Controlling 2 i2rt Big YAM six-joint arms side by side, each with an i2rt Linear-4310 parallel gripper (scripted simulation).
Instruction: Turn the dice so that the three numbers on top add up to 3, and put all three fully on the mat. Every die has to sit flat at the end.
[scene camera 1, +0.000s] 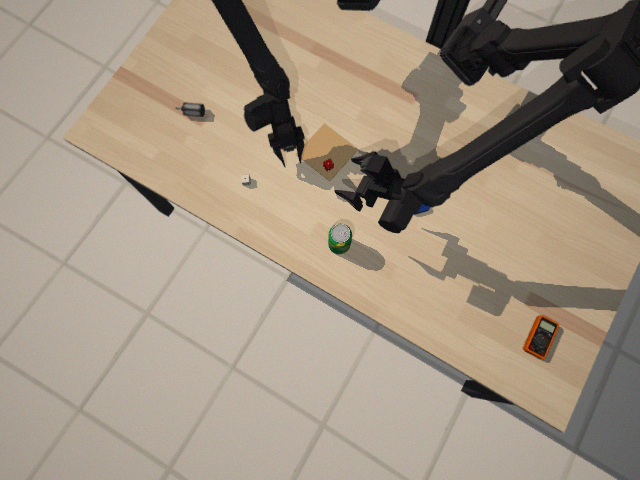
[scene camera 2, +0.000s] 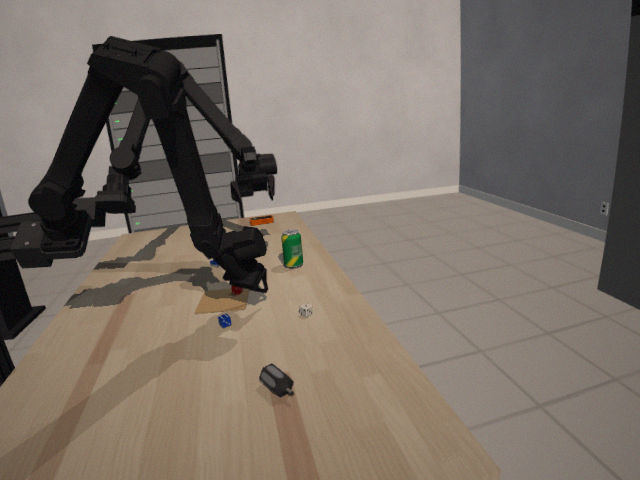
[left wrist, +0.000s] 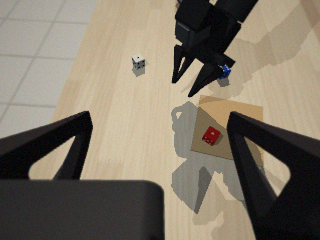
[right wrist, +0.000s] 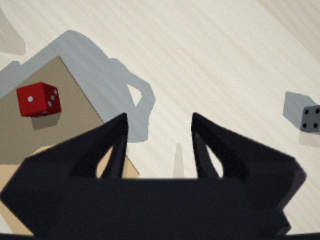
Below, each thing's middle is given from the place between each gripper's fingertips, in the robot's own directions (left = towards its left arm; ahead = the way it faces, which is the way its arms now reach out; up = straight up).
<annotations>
I see my right gripper (scene camera 2: 260, 289) 110 mm past the tan mat (scene camera 1: 325, 144), 50 mm to the right of it and 50 mm above it. Also, from my right hand: red die (right wrist: 38, 100): 90 mm to the left, 70 mm behind, 30 mm below.
The red die is 8 cm behind my left hand (scene camera 2: 257, 200), 12 cm to the right of it and 24 cm below it. From my left hand the other things lie so: tan mat: 12 cm behind, 15 cm to the right, 25 cm below.
</annotations>
